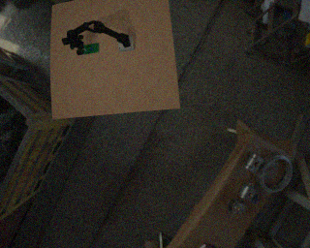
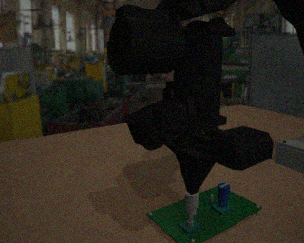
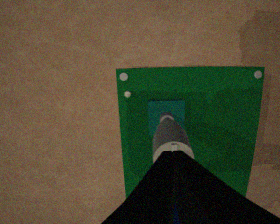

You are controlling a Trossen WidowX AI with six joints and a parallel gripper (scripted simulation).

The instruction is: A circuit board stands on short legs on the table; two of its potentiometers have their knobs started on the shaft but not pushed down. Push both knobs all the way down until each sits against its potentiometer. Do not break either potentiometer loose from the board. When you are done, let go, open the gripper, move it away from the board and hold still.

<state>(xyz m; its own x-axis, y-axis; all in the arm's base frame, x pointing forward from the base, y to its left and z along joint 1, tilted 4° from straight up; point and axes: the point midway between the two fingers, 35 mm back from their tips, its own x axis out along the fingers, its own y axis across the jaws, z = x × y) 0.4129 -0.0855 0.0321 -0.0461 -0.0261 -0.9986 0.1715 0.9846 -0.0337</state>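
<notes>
My gripper tip is now 1 cm above the grey knob. Round my gripper tip: blue knob (6 cm behind, 1 cm to the left, 2 cm below).
</notes>
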